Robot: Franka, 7 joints.
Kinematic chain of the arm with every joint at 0, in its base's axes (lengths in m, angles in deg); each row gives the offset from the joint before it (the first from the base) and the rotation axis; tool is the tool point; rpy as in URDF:
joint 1: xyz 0 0 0.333 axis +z
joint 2: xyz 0 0 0 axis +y
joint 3: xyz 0 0 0.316 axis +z
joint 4: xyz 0.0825 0 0 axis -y
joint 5: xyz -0.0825 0 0.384 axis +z
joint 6: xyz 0 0 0 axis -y
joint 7: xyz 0.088 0 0 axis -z
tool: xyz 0 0 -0.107 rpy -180 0 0
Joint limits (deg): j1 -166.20..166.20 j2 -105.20..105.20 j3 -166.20..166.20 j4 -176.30..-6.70 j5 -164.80..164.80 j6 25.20..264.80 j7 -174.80..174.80
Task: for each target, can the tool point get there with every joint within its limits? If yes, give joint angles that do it. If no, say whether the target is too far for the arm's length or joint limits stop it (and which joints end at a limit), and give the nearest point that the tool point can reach.
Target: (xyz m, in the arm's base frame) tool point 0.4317 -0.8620 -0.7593
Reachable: no: too far | nearest point 0.2674 -0.5339 -0.2582 | short by 0.621 m
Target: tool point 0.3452 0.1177 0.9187
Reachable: yes | joints 55.57 -32.49 -23.61 -93.44 39.27 124.13 -13.59
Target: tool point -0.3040 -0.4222 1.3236
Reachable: no: too far | nearest point -0.2331 -0.3237 1.0925 | short by 0.261 m
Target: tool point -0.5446 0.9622 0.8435
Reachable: no: too far | nearest point -0.3837 0.6778 0.6926 | short by 0.360 m
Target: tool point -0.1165 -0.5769 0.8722
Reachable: yes | joints -45.54 27.13 -78.05 -58.45 115.71 166.18 -0.78
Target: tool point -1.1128 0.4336 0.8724
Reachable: no: too far | nearest point -0.7285 0.2839 0.6861 | short by 0.453 m
